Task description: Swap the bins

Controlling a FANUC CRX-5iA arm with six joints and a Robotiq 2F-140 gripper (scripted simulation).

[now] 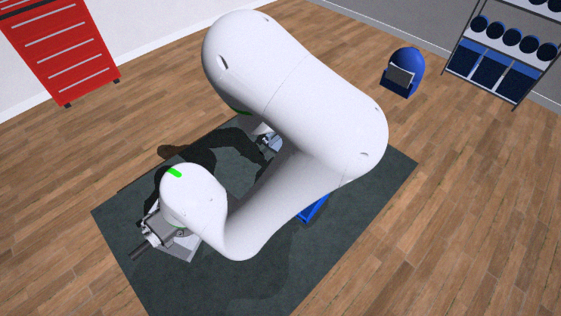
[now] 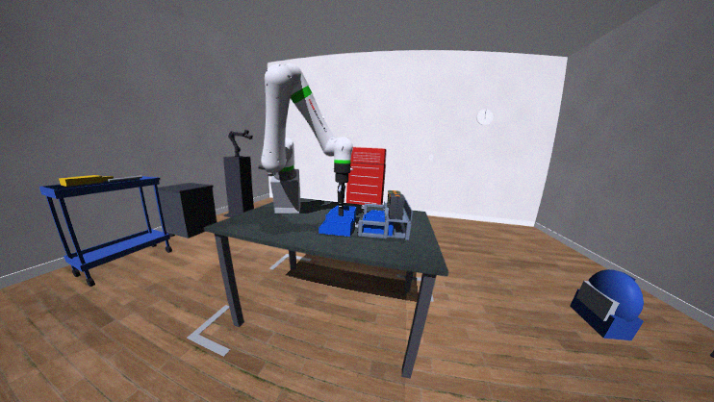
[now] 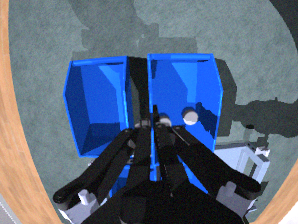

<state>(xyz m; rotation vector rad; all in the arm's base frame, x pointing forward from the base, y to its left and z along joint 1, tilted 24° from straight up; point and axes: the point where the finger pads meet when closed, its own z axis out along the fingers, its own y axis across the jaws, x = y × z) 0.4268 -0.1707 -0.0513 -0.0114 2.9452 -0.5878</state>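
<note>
Now: the shelf 25 cm ahead of my hand, 6 cm to the left of it and 3 cm below it.
</note>
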